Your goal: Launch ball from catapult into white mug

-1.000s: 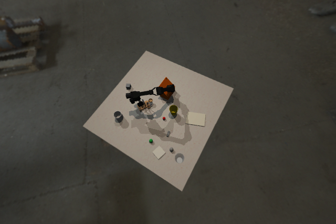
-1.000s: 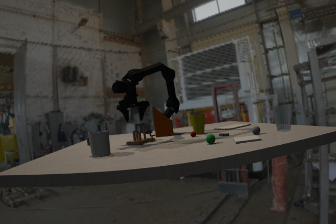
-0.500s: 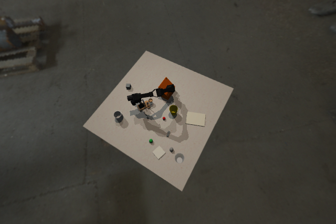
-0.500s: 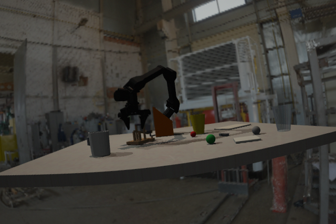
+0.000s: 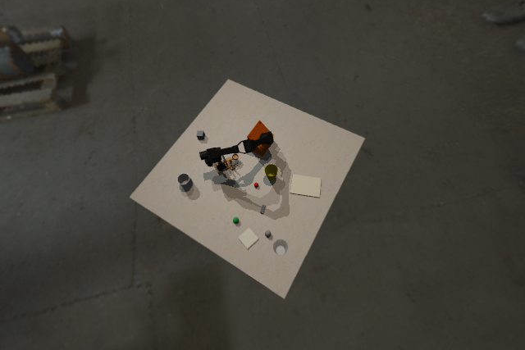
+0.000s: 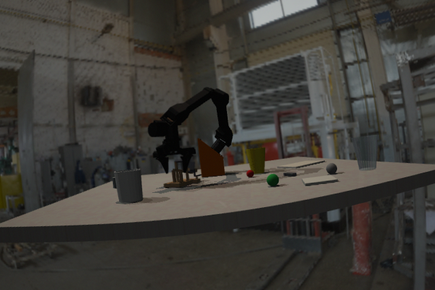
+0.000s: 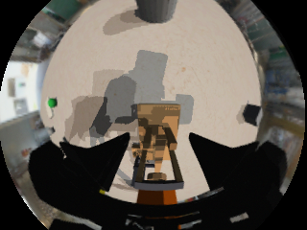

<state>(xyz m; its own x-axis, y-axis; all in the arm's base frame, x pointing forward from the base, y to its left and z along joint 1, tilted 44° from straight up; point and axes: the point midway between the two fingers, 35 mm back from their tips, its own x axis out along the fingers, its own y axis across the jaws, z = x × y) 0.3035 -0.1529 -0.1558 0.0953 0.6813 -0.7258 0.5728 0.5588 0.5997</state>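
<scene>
Right now my gripper tip is 31 cm to the right of the red ball, 4 cm above it and 2 cm short of it. Also, from my gripper tip: small grey cube 29 cm to the right, 17 cm behind, 3 cm below; then yellow cup 38 cm to the left, 10 cm behind, 2 cm below; then wooden catapult 6 cm to the left, 5 cm behind.
</scene>
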